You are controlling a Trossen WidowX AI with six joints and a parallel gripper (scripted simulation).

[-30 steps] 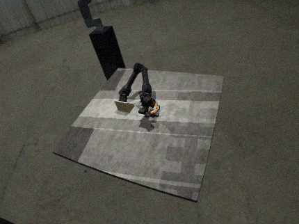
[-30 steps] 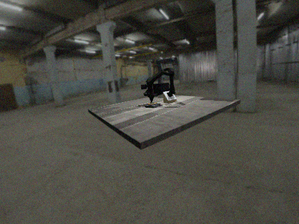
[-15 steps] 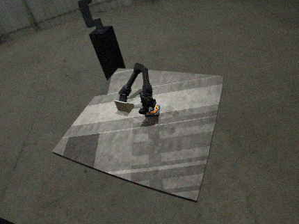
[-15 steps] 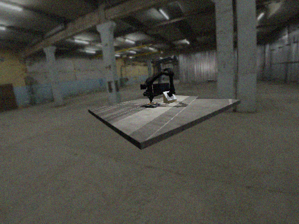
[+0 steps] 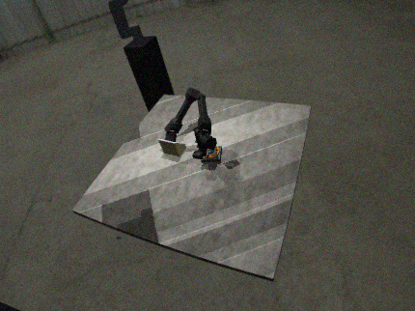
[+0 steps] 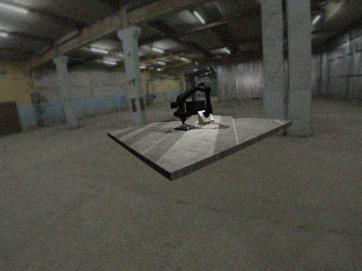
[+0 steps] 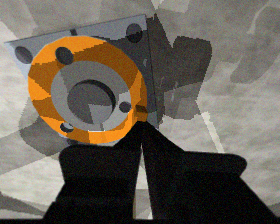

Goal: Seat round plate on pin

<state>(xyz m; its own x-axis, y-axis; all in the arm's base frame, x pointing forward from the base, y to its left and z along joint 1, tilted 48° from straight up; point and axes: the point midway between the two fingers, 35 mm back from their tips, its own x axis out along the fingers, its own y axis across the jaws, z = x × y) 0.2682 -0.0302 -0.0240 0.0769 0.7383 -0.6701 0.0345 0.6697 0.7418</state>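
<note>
Now: gripper tip 50 mm to the right of the base, 20 mm short of it and 20 mm above it. From my gripper tip the other things lie so: round plate (30 mm to the left, 20 mm ahead).
</note>
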